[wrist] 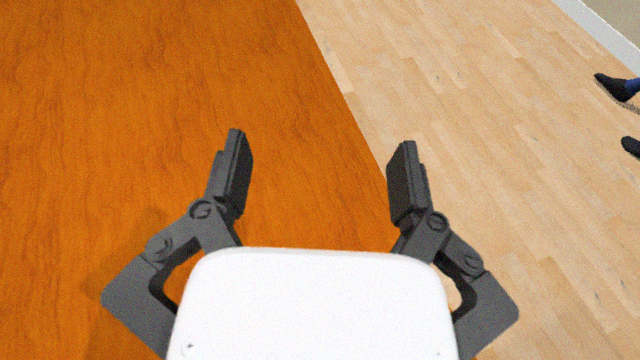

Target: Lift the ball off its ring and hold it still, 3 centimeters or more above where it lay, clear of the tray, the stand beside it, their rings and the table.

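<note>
My gripper (321, 149) is open, with its two dark fingers wide apart and no object between them. It hangs above the orange-brown wooden table (125, 90), near the table's edge. The left finger shows against the table and the right finger shows against the floor past the edge. The ball, its ring, the tray and the stand do not show in the wrist view.
The table's edge runs slantwise from the top middle down behind the right finger. Beyond it lies a light wood floor (475, 110). Two dark shoes, one at the upper right (614, 87), show at the right border. A pale skirting board and wall show in the top right corner.
</note>
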